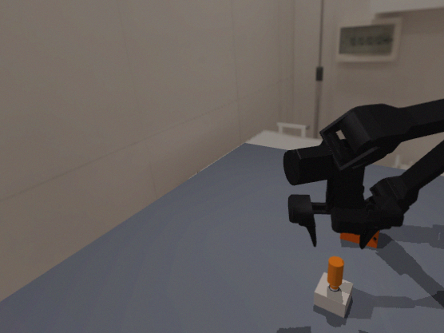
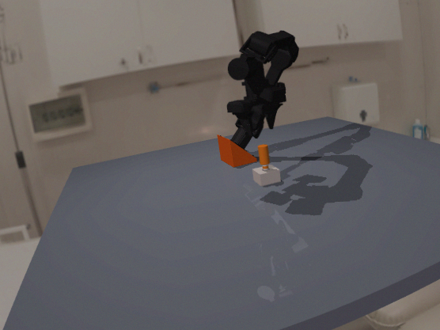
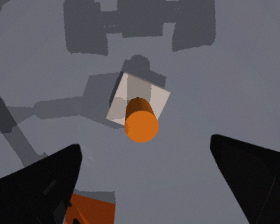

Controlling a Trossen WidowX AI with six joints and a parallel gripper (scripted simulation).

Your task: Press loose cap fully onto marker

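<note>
Now: gripper tip 70 mm above the orange cap. From my gripper tip the other things lie so: white marker 70 mm below; then block 130 mm below.
</note>
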